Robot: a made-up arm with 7 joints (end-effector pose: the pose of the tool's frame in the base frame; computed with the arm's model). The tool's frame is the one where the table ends. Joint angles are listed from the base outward.
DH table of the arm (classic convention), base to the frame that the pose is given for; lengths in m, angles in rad. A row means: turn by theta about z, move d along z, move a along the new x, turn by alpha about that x. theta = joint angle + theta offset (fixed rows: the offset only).
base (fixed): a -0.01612, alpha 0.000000, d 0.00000, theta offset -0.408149
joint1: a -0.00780, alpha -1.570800, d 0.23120, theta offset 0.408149
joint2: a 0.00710, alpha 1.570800, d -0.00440, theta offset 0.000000
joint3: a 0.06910, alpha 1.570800, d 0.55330, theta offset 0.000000
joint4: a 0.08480, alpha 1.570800, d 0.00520, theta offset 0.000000
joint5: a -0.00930, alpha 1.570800, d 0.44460, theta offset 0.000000
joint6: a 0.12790, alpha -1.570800, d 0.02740, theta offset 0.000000
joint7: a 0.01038, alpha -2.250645, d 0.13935, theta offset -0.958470
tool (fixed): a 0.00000, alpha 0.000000, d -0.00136, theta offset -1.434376
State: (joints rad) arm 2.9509 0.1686 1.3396 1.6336 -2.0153 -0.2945 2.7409
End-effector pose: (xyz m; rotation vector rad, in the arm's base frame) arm -0.2457 -0.5783 0.8097 0.5402 -1.6989 -1.7585
Working (the frame after each row of the table, in the pose's form):
after base (fixed): -0.0148 0.0064 0.0000 0.0000 0.0000 -0.4081
after joint1: -0.0071 0.0049 0.2312 -0.2029 -2.1213 2.1213
after joint2: -0.0132 0.0106 0.2300 -0.2485 0.0238 2.9410
after joint3: -0.1324 -0.0349 0.7728 1.1083 -1.6470 -1.4323
after joint4: -0.1489 -0.0253 0.8556 0.7708 -1.4491 1.0209
after joint5: -0.3418 -0.4257 0.8686 -3.0031 0.6594 0.4316
after joint6: -0.2269 -0.4390 0.8076 1.6349 0.1061 -0.3233
after joint7: -0.2466 -0.5773 0.8098 -0.6054 -1.3954 -0.6673

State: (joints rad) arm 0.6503 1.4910 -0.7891 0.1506 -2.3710 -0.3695 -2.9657
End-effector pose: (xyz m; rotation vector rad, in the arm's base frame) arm 0.0178 0.0061 0.0861 -0.6924 0.8717 -2.0555
Working (the frame after each row of the table, in the pose's form):
after base (fixed): -0.0148 0.0064 0.0000 0.0000 0.0000 -0.4081
after joint1: -0.0210 0.0017 0.2312 -1.5102 -0.5091 0.5091
after joint2: -0.0179 -0.0015 0.2241 -0.4834 1.4340 0.5236
after joint3: 0.4539 0.2957 0.2197 0.4281 0.6877 -0.8404
after joint4: 0.5057 0.2558 0.1655 1.9023 -0.0425 -1.1215
after joint5: 0.1950 -0.0516 0.0837 -0.0965 -0.2140 2.3212
after joint6: 0.1422 0.0628 0.1187 -1.0427 -1.6579 1.3328
after joint7: 0.0187 0.0056 0.0870 0.0428 0.9299 -0.7492

